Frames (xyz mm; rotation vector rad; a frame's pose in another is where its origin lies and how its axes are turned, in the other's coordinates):
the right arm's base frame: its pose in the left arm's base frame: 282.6 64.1 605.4 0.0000 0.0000 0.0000
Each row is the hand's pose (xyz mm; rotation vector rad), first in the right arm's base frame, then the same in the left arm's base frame.
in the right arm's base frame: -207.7 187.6 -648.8 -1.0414 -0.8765 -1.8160
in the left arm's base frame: 74.9 251.7 -43.4 -1.0414 -0.8765 -1.8160
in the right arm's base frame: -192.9 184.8 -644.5 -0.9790 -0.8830 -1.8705
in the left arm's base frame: 89.7 248.9 -39.1 -0.9790 -0.8830 -1.8705
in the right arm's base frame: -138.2 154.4 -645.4 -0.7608 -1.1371 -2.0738
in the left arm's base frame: 144.4 218.5 -40.0 -0.7608 -1.1371 -2.0738
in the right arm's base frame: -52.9 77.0 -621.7 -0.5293 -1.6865 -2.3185
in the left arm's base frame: 229.7 141.1 -16.3 -0.5293 -1.6865 -2.3185
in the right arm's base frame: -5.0 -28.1 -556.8 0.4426 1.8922 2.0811
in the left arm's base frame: 277.6 36.0 48.6 0.4426 1.8922 2.0811
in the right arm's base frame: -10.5 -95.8 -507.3 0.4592 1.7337 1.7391
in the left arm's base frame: 272.1 -31.7 98.1 0.4592 1.7337 1.7391
